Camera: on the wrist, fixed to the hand. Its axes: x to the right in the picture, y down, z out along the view.
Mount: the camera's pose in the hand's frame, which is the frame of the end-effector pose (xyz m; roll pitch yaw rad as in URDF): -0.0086 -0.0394 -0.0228 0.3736 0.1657 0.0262
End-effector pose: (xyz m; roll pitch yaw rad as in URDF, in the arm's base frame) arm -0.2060 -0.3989 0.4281 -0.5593 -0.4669 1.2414
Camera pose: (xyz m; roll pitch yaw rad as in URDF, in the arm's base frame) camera -0.1657 -0.4216 0.4256 -0.1616 -0.3117 1.1724
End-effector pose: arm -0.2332 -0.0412 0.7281 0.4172 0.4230 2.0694
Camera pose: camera -0.1987 -0.0486 0.6981 0.8394 0.5618 2.1765
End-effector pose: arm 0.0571 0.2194 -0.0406 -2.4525 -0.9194 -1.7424
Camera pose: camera 0.0795 0.2552 -0.0216 -1.8825 -1.0185 -1.9826
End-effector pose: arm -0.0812 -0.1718 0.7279 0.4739 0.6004 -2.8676
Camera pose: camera -0.0602 -0.1403 0.7012 0.9275 0.7321 -2.7351
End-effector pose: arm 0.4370 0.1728 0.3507 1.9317 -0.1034 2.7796
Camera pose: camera 0.4297 0.1379 0.3212 2.2818 -0.1848 2.9279
